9 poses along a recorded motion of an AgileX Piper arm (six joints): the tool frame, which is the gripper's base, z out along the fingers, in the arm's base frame.
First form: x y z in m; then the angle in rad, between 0 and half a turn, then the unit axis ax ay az.
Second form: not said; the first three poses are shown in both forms.
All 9 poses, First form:
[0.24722 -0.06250 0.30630 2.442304 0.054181 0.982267 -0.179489]
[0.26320 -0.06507 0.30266 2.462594 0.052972 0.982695 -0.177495]
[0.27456 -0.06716 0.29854 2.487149 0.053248 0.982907 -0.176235]
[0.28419 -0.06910 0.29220 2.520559 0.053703 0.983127 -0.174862]
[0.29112 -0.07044 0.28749 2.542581 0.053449 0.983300 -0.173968]
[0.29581 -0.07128 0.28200 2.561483 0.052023 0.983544 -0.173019]
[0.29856 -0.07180 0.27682 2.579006 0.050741 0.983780 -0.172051]
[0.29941 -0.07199 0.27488 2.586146 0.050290 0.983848 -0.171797]
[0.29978 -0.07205 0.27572 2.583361 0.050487 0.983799 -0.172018]
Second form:
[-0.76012 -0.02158 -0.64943 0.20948 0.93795 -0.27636 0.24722 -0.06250 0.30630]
[-0.77321 -0.01890 -0.63387 0.20403 0.93899 -0.27689 0.26320 -0.06507 0.30266]
[-0.78830 -0.01342 -0.61514 0.20114 0.93921 -0.27824 0.27456 -0.06716 0.29854]
[-0.80805 -0.00601 -0.58909 0.19748 0.93933 -0.28048 0.28419 -0.06910 0.29220]
[-0.82068 -0.00213 -0.57139 0.19405 0.93952 -0.28221 0.29112 -0.07044 0.28749]
[-0.83143 -0.00087 -0.55563 0.18880 0.94006 -0.28399 0.29581 -0.07128 0.28200]
[-0.84113 0.00037 -0.54084 0.18391 0.94061 -0.28537 0.29856 -0.07180 0.27682]
[-0.84499 0.00092 -0.53479 0.18211 0.94073 -0.28612 0.29941 -0.07199 0.27488]
[-0.84348 0.00068 -0.53716 0.18291 0.94060 -0.28603 0.29978 -0.07205 0.27572]

